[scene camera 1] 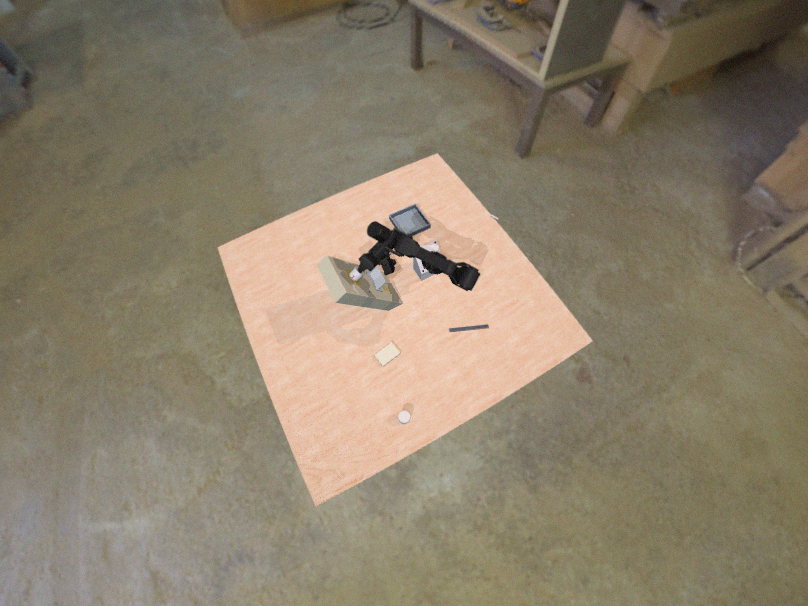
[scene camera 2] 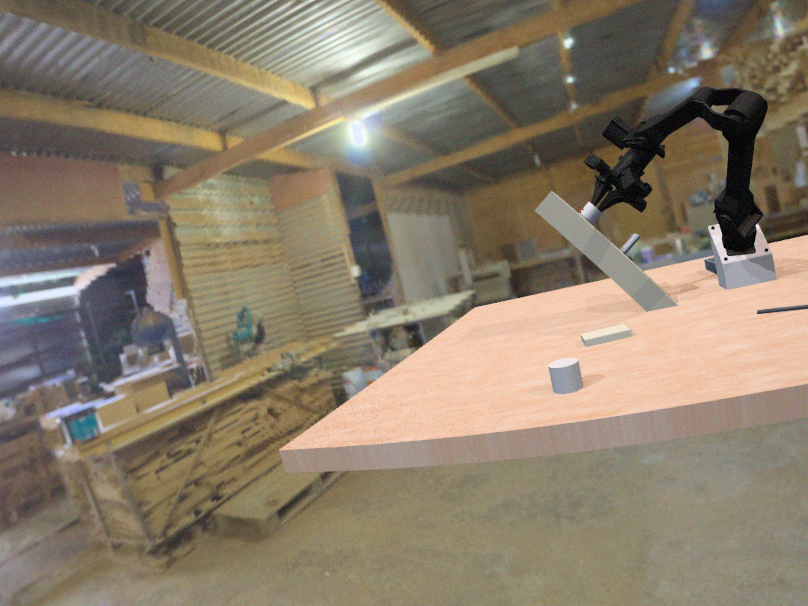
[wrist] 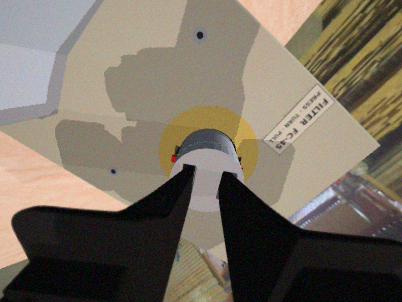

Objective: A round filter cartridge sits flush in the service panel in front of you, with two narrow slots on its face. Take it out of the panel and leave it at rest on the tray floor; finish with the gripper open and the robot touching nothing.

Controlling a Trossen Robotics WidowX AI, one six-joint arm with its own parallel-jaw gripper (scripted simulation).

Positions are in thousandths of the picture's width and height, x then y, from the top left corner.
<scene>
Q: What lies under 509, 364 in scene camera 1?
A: A grey tray.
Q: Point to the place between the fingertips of my gripper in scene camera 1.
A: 444, 450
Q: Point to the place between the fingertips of my gripper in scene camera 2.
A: At 735, 347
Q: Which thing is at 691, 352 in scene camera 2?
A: A beige service panel.
</scene>
